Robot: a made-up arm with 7 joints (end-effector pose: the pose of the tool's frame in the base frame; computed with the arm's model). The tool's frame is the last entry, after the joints. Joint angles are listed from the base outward.
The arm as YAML. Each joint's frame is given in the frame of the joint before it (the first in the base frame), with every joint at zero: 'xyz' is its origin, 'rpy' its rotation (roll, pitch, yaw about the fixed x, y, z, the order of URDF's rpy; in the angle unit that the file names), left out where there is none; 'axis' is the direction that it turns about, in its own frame. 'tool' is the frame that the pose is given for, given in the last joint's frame.
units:
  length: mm
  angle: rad
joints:
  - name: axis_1
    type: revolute
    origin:
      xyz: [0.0, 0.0, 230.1]
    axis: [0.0, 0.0, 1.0]
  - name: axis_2
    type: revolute
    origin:
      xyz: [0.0, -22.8, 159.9]
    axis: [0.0, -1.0, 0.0]
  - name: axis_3
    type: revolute
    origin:
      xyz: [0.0, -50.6, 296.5]
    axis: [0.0, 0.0, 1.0]
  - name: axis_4
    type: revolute
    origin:
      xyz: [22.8, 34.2, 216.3]
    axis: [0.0, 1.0, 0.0]
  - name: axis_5
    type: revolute
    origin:
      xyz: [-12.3, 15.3, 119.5]
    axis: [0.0, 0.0, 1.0]
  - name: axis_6
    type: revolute
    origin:
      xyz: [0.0, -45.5, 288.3]
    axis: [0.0, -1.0, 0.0]
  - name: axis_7
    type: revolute
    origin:
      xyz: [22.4, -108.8, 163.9]
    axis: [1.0, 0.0, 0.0]
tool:
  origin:
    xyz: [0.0, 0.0, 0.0]
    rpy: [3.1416, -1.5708, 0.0]
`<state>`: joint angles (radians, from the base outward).
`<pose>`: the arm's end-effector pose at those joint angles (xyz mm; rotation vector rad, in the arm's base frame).
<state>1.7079 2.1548 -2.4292 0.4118 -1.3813 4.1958 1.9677</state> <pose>93.7 -655.8 -149.6 -0.2433 -0.2407 -1.8567</pose>
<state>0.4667 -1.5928 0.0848 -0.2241 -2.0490 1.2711 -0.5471</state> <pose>786.7 581.9 551.3 0.3519 1.2515 0.7419</pose>
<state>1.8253 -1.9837 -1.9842 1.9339 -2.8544 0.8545 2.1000</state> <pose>542.3 401.7 271.9 -0.4000 1.1742 0.8911</pose>
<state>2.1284 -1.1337 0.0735 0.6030 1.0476 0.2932 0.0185</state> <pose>-462.7 914.4 382.9 -1.3580 -1.8410 1.1581</pose>
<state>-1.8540 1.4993 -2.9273 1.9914 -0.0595 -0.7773 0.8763</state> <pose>10.8 244.1 -50.7 0.4033 0.3452 -0.9378</pose>
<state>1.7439 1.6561 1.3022 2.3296 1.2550 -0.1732 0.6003</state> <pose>-250.8 -62.4 428.5 -1.7596 -2.4884 -0.2855</pose>
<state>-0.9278 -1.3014 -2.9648 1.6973 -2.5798 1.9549 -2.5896</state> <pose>-128.2 -499.2 820.6 -0.4126 -0.7042 0.2000</pose>
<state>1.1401 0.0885 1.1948 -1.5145 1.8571 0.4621 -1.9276</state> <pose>379.3 -499.2 1061.5 1.6246 1.3999 -1.3265</pose>
